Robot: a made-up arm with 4 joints.
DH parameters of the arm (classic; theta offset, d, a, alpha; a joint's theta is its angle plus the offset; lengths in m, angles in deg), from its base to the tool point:
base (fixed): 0 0 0 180
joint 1: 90 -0.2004 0.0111 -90
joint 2: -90 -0.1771 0.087 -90
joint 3: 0 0.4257 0.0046 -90
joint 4: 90 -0.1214 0.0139 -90
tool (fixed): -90 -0.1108 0 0
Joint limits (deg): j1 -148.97..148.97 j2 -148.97..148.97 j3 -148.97..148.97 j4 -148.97..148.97
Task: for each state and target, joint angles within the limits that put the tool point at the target. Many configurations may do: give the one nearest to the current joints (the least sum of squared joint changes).
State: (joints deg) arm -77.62 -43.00 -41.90 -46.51
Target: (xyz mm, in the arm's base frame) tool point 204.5 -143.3 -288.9
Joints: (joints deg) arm -43.09 -50.88 -5.25 -72.01
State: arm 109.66 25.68 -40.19 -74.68
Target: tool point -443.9 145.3 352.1
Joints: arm 110.41 26.09 -48.91 -33.86
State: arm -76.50 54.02 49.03 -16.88
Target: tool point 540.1 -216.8 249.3
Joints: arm -48.36 32.18 57.10 -36.37
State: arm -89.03 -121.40 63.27 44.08
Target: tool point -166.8 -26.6 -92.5
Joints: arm -120.46 -98.27 17.25 84.41
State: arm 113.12 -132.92 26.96 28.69
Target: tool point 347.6 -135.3 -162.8
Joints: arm 87.35 -104.15 37.53 -13.61
